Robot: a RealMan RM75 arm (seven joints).
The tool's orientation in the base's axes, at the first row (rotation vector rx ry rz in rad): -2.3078 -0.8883 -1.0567
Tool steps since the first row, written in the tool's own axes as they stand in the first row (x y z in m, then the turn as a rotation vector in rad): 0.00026 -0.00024 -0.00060 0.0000 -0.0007 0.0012; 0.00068 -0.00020 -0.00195 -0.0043 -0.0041 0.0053; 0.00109 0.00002 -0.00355 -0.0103 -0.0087 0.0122; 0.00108 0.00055 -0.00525 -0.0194 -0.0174 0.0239; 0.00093 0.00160 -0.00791 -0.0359 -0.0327 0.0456; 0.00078 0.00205 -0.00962 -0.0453 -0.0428 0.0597; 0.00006 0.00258 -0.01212 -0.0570 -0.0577 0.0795; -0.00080 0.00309 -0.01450 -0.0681 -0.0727 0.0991; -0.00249 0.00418 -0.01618 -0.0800 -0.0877 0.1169; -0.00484 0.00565 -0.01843 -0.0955 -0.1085 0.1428; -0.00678 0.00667 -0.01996 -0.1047 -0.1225 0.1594
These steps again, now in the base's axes. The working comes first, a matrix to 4 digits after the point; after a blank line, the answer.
The tool's axes in the first row as the columns of a matrix, in the base's axes (used below as rounded here):
0.4995 0.7102 0.4961
0.3667 -0.6921 0.6217
0.7849 -0.1286 -0.6061

-0.00034 -0.00011 0.00060 0.0001 0.0012 -0.0006; -0.00077 -0.00082 0.00174 -0.0024 0.0046 -0.0061; -0.00120 -0.00182 0.00300 -0.0053 0.0098 -0.0144; -0.00167 -0.00325 0.00396 -0.0102 0.0198 -0.0275; -0.00232 -0.00568 0.00532 -0.0185 0.0378 -0.0516; -0.00293 -0.00711 0.00618 -0.0234 0.0501 -0.0662; -0.00415 -0.00930 0.00706 -0.0300 0.0685 -0.0855; -0.00540 -0.01145 0.00776 -0.0365 0.0870 -0.1042; -0.00630 -0.01387 0.00731 -0.0443 0.1040 -0.1224; -0.00755 -0.01714 0.00664 -0.0539 0.1289 -0.1476; -0.00855 -0.01951 0.00592 -0.0602 0.1455 -0.1630
